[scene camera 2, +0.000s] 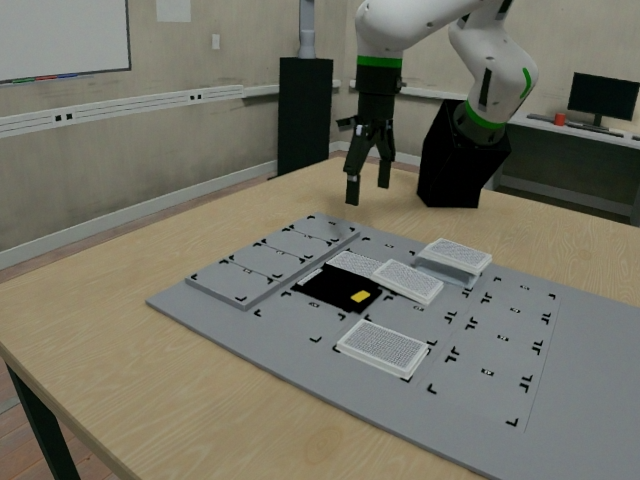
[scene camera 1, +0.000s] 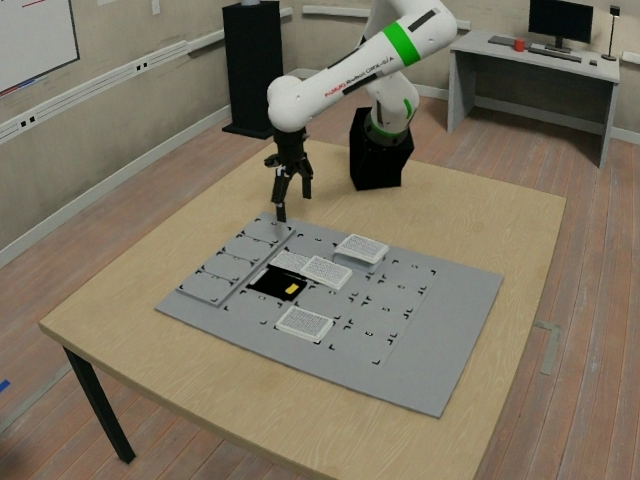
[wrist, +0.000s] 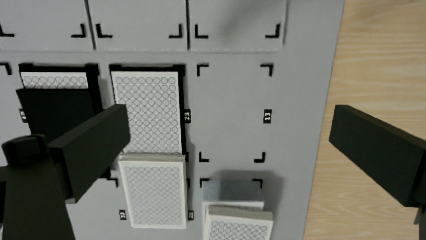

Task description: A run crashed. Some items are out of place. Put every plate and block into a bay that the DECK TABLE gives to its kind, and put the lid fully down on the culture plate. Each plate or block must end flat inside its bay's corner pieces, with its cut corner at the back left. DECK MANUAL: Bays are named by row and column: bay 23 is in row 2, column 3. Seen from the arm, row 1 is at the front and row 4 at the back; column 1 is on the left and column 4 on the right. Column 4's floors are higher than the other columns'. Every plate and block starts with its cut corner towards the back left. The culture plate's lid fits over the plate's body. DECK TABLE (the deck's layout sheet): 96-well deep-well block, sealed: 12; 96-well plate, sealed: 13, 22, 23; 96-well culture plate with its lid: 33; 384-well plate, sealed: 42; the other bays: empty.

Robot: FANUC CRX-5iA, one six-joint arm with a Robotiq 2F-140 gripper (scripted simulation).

Path:
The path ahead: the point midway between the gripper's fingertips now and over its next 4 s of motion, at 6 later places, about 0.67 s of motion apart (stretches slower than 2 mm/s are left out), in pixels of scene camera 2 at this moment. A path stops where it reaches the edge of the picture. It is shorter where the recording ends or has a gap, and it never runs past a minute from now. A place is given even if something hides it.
My gripper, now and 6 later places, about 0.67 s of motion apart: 368,195; 352,204; 366,209; 397,218; 421,225; 390,223; 354,222

